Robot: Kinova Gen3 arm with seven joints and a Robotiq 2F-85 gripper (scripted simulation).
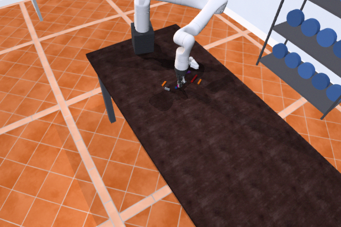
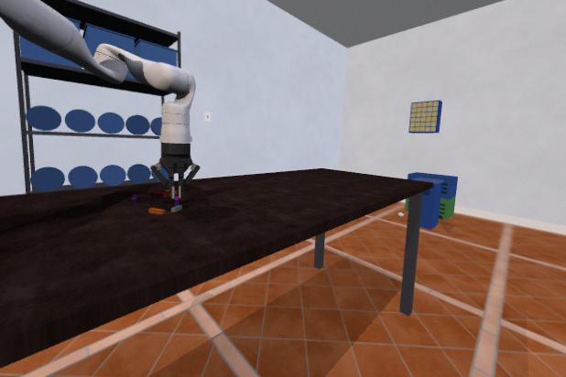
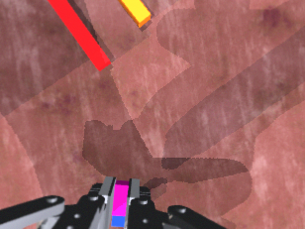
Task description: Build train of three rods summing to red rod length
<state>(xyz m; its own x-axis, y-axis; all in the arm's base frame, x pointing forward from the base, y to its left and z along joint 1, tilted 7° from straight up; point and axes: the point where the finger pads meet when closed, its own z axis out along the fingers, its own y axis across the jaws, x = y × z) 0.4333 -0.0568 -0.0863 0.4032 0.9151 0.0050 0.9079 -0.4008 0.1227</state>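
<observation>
My gripper is now 2 cm above the magenta rod. Also, from my hand: red rod (12 cm to the left, 3 cm below); then grey rod (3 cm behind, 7 cm to the right, 3 cm below); then blue rod (1 cm behind, 2 cm to the right, 3 cm below).
</observation>
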